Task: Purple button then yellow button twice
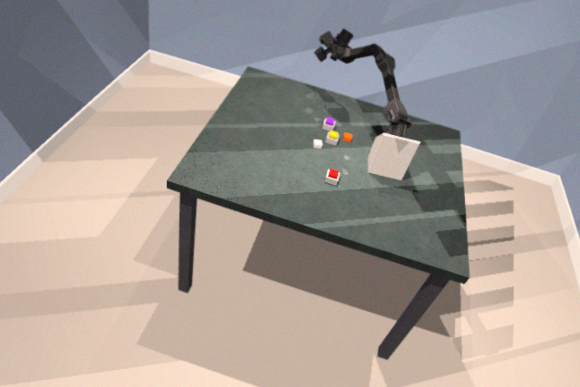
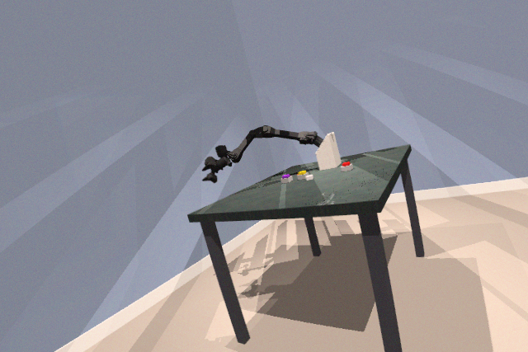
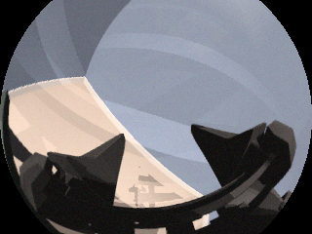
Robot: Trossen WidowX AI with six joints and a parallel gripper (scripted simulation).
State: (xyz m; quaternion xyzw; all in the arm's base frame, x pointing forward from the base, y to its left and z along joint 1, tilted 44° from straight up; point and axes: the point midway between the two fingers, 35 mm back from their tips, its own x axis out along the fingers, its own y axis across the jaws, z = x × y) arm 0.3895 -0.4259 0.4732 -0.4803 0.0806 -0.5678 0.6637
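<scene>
Now: the purple button 52 cm to the left of my gripper tip, 13 cm behind it and 11 cm below it. The rest, counted from my gripper tip: yellow button (61 cm to the left, 16 cm behind, 11 cm below); orange block (57 cm to the left, 23 cm behind, 13 cm below); white block (67 cm to the left, 13 cm below, 11 cm behind).
</scene>
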